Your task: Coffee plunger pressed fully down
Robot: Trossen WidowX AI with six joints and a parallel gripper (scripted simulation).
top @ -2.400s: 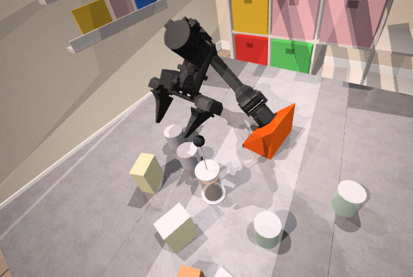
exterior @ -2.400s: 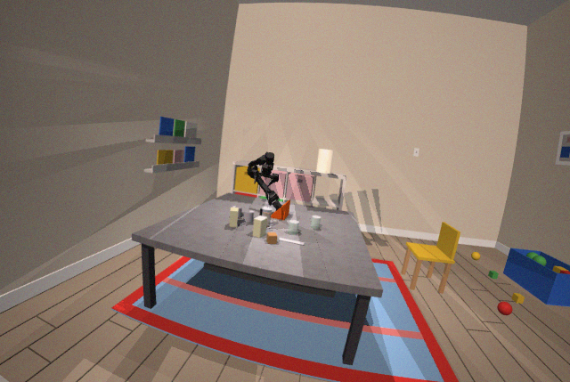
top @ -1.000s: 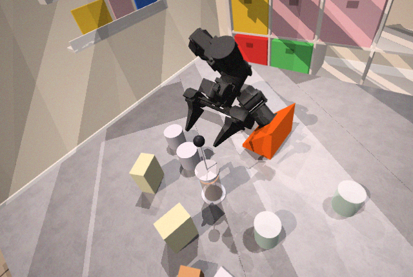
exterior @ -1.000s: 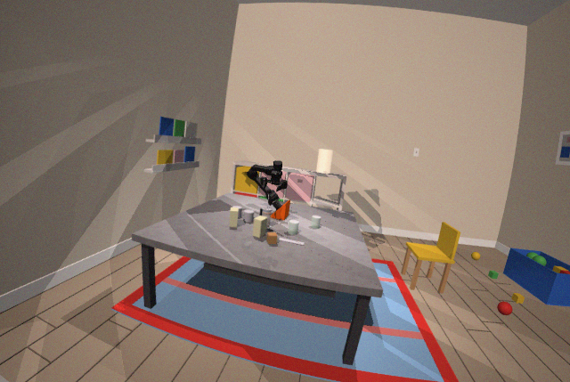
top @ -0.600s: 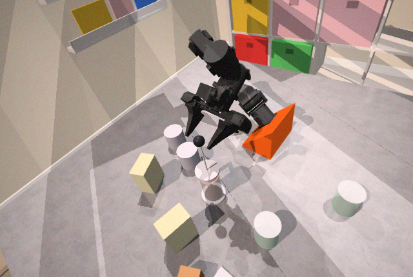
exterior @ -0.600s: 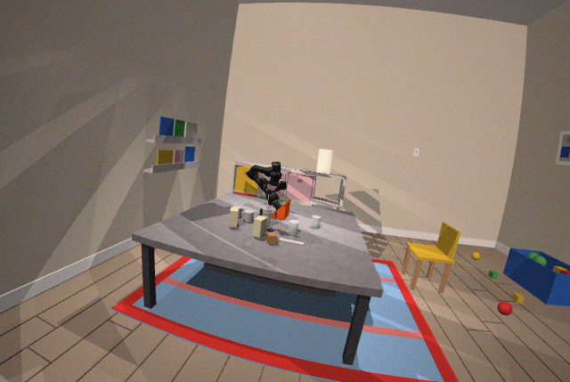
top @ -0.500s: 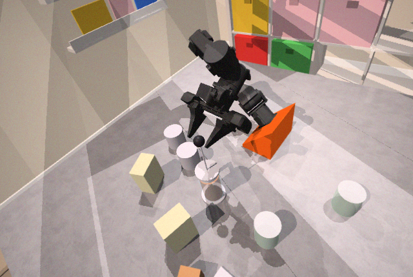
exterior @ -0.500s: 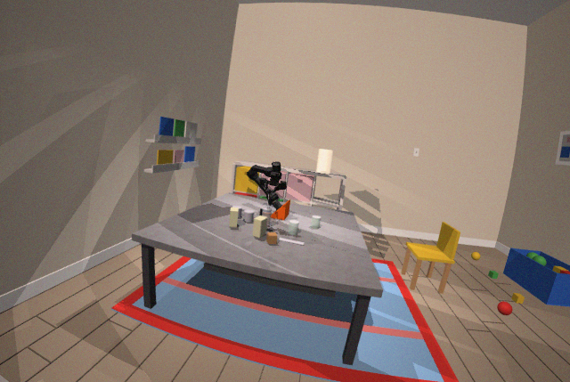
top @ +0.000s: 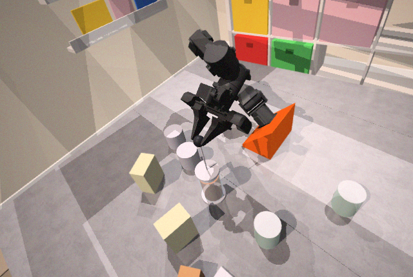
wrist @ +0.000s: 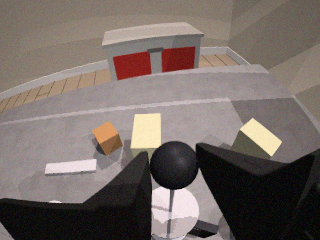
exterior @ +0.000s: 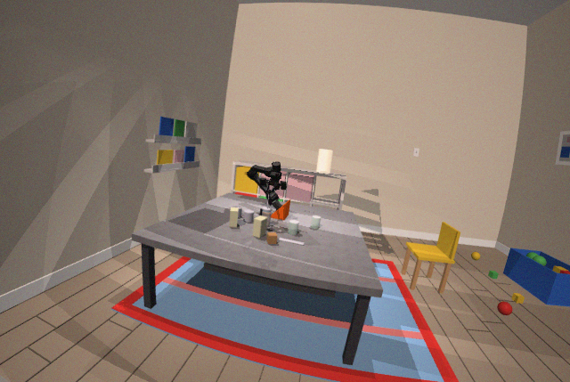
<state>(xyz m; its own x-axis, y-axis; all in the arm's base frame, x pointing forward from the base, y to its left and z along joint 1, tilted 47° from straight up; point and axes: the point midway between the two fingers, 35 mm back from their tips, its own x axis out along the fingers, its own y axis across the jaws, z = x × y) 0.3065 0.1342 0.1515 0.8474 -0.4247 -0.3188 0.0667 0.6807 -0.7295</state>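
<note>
The glass coffee press is 13 cm below my gripper tip, 2 cm behind it and 1 cm to the right of it.
</note>
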